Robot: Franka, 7 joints.
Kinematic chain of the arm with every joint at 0, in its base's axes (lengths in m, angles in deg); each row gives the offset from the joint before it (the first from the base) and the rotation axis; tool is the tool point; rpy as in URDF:
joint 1: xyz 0 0 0.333 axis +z
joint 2: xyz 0 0 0 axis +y
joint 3: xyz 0 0 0.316 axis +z
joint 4: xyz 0.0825 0 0 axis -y
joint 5: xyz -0.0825 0 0.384 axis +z
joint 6: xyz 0 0 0 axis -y
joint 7: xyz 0.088 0 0 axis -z
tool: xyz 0 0 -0.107 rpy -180 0 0
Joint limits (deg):
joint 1: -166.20..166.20
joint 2: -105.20..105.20
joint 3: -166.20..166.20
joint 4: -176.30..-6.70
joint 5: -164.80..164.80
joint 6: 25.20..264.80
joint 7: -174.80..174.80
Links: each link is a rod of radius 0.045 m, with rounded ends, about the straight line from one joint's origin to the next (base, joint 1, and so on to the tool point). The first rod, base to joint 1, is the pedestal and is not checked.
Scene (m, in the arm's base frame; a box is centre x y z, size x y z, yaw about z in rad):
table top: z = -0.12
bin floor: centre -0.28 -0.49 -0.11 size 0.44 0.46 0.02 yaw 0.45
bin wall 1: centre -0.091 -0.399 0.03 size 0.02 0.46 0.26 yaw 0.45
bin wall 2: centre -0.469 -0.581 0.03 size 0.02 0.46 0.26 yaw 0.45
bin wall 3: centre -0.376 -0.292 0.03 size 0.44 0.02 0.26 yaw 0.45
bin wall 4: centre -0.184 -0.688 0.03 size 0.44 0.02 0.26 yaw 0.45
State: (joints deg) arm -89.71 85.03 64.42 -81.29 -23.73 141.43 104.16
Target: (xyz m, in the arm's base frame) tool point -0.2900 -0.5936 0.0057
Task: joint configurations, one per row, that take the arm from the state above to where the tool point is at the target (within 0.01 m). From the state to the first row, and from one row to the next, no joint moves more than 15 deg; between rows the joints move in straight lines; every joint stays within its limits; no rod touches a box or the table.
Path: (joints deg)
1: -103.40 71.17 56.71 -85.47 -23.57 136.16 104.16
2: -117.09 57.31 49.01 -89.64 -23.41 130.89 104.16
3: -130.79 43.45 41.30 -93.82 -23.25 125.62 104.16
4: -144.48 29.59 33.60 -97.99 -23.09 120.35 104.16
5: -142.93 42.35 31.53 -93.31 -23.58 124.59 104.16
6: -141.39 55.12 29.47 -88.63 -24.08 128.83 104.16
7: -139.85 67.88 27.40 -83.94 -24.57 133.08 104.16

